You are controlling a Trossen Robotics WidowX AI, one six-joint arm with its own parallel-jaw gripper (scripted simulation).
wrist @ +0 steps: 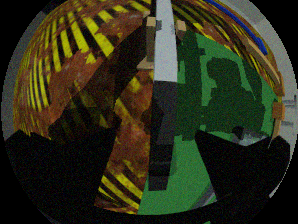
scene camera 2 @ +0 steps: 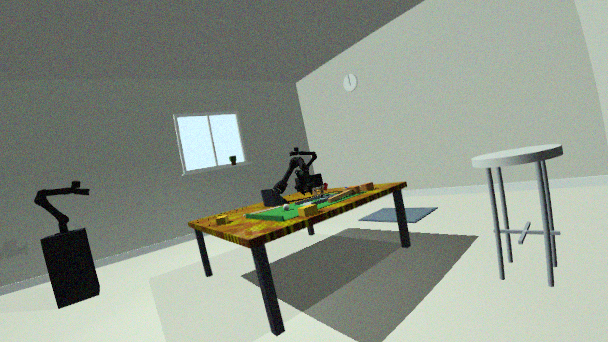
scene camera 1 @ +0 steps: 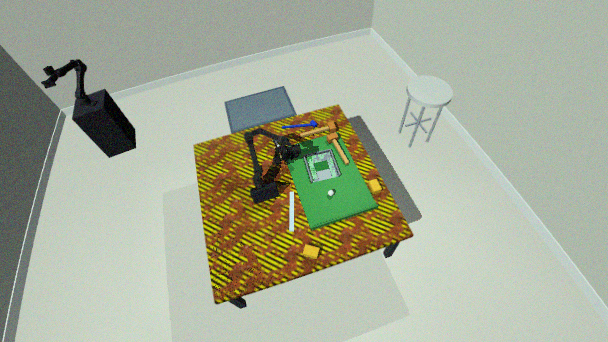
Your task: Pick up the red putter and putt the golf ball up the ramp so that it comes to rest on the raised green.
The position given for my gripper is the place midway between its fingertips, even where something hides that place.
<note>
My gripper [wrist: 157, 134] is open and holds nothing. Also in view: a green putting mat [scene camera 1: 351, 194].
The green putting mat also shows in the wrist view [wrist: 217, 91].
</note>
